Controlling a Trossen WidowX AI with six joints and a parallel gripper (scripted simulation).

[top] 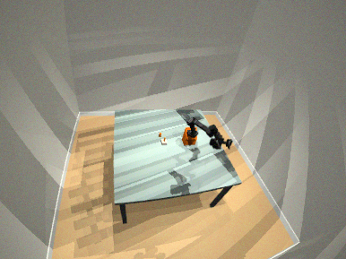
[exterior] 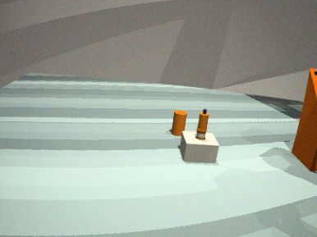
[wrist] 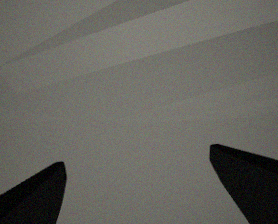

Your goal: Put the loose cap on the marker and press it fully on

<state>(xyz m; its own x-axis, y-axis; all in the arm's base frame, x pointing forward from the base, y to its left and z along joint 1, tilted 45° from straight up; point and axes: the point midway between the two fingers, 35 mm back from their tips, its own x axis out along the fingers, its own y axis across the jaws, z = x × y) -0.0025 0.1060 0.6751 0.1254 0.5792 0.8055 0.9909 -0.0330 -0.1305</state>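
Right now the cap is 34 cm ahead of my gripper tip, 68 cm to the right of it and 53 cm below it. Round my gripper tip: white holder block 30 cm ahead, 57 cm to the right, 54 cm below; then orange marker 30 cm ahead, 57 cm to the right, 49 cm below.
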